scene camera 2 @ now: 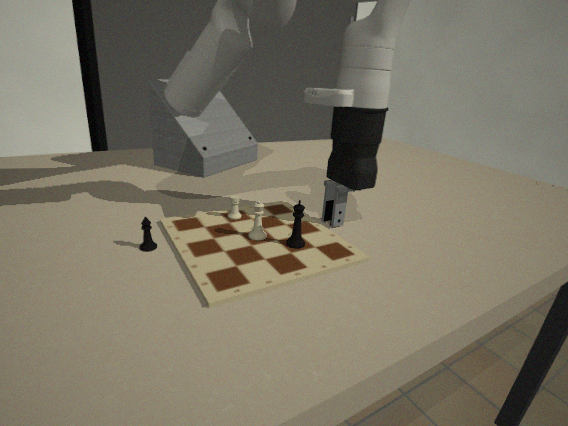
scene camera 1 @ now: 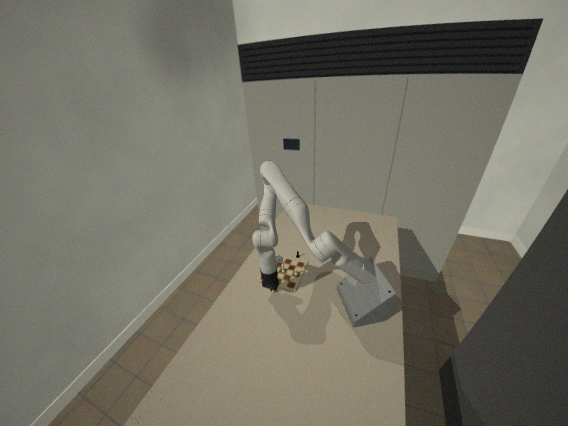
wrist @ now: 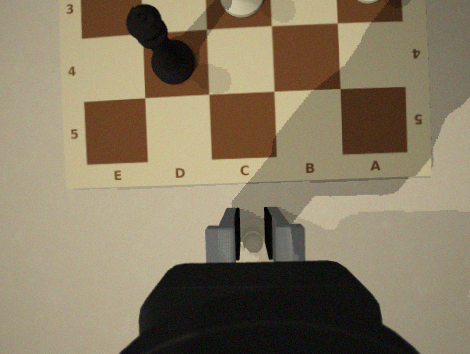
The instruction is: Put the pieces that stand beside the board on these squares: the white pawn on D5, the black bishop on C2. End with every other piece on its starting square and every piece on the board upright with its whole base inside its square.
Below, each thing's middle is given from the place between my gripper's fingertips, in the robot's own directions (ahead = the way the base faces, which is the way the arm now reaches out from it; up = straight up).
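Tall black piece (wrist: 173, 62): my hand 10 cm to the left of it, 4 cm short of it, 3 cm below it. White pawn (wrist: 252, 232): from my hand, 1 cm above, 1 cm to the left. Board (scene camera 2: 226, 265): 14 cm to the right of my hand.
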